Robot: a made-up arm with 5 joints.
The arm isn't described. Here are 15 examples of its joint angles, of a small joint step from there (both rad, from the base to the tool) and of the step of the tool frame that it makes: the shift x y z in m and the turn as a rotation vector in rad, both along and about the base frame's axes.
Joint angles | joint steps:
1: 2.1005 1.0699 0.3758 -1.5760 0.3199 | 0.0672 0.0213 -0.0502 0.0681 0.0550
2: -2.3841 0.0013 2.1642 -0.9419 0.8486 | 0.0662 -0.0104 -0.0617 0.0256 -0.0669
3: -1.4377 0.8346 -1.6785 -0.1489 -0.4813 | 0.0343 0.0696 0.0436 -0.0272 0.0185
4: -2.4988 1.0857 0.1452 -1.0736 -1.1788 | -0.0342 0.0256 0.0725 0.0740 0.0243
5: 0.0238 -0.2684 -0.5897 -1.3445 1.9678 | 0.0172 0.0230 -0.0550 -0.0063 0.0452
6: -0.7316 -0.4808 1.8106 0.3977 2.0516 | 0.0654 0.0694 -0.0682 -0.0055 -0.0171
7: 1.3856 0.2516 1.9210 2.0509 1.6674 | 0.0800 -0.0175 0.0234 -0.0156 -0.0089
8: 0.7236 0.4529 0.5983 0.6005 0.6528 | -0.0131 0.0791 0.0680 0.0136 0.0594
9: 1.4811 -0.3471 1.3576 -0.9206 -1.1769 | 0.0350 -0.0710 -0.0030 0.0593 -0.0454
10: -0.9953 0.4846 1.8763 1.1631 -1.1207 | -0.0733 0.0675 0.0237 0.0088 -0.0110
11: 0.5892 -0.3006 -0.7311 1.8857 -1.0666 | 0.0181 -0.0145 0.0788 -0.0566 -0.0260
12: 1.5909 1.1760 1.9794 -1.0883 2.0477 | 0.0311 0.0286 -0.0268 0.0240 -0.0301
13: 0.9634 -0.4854 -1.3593 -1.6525 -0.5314 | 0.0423 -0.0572 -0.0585 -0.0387 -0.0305
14: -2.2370 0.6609 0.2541 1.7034 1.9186 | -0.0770 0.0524 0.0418 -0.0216 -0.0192
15: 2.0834 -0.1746 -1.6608 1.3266 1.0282 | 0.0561 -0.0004 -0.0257 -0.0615 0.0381
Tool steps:
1: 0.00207 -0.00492 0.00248 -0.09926 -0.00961 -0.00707
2: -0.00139 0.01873 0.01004 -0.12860 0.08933 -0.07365
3: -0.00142 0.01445 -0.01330 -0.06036 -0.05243 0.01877
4: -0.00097 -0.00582 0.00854 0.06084 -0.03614 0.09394
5: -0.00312 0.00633 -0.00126 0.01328 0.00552 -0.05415
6: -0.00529 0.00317 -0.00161 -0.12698 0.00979 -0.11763
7: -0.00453 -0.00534 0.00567 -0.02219 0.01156 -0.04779
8: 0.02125 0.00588 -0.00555 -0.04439 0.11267 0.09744
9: -0.00971 -0.00029 0.01489 -0.01161 -0.14486 -0.01166
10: -0.02055 0.01035 0.00568 -0.01535 -0.03803 0.06589
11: -0.01071 -0.01843 0.00544 0.04458 -0.00097 0.08988
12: -0.00528 -0.00827 0.00285 -0.06177 -0.01286 -0.00807
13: 0.01064 0.00308 0.00020 0.06235 -0.03172 -0.06350
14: 0.01270 0.01105 0.00468 0.03706 -0.06583 0.06973
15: 0.00346 -0.02254 0.00655 0.00121 -0.06095 -0.01208
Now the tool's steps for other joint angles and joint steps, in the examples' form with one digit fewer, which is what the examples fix.
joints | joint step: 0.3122 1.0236 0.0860 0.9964 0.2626 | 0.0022 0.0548 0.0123 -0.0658 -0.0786
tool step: 0.0128 0.0081 -0.0082 -0.0064 0.0109 -0.0710
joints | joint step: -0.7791 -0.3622 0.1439 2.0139 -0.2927 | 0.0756 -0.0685 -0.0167 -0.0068 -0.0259
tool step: -0.0152 0.0074 0.0019 0.0307 0.0569 -0.0587
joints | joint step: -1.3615 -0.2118 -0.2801 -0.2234 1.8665 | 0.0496 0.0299 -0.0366 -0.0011 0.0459
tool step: -0.0133 -0.0020 0.0073 -0.0300 -0.0226 -0.0428
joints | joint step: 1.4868 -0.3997 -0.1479 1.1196 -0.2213 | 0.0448 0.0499 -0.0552 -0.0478 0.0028
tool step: 0.0291 0.0135 -0.0073 0.0025 0.0362 -0.1046
